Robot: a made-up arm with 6 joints.
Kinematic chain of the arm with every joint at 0, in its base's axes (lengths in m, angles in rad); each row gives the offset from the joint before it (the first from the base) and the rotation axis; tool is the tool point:
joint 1: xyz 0 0 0.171 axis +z
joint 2: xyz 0 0 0 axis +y
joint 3: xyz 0 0 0.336 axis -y
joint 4: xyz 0 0 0 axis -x
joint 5: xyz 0.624 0 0 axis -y
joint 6: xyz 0 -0.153 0 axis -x
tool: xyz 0 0 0
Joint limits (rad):
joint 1: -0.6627..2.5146
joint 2: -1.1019..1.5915
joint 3: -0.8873..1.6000
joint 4: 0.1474..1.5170
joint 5: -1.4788..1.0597
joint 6: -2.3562..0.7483
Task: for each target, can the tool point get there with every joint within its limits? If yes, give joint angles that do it. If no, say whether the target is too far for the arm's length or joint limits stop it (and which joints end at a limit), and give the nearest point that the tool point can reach.
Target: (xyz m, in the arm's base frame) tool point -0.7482 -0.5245 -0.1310
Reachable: no: joint limits stop it (at a limit: joint 2, joint 3, joint 4) | nearest point -0.7611 -0.5335 0.4502 | short by 0.581 m
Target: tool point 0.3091 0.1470 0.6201
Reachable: yes | joints 0.7431 -0.8905 -0.6886 0.8505 0.3672 -1.8858
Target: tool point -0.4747 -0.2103 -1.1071
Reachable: no: too far | nearest point -0.2366 0.1816 -0.4773 | short by 0.779 m
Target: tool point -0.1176 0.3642 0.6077
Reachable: yes | joints 2.0061 -0.7590 -0.6824 1.2588 -1.1174 -0.4616
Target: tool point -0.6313 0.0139 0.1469
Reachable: no: joint limits stop it (at a limit: joint 1, joint 4) | nearest point -0.4158 0.3114 0.1469 | short by 0.367 m
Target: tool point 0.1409 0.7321 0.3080
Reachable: yes | joints 1.5158 0.3920 -0.0679 0.8545 0.6607 -0.6260
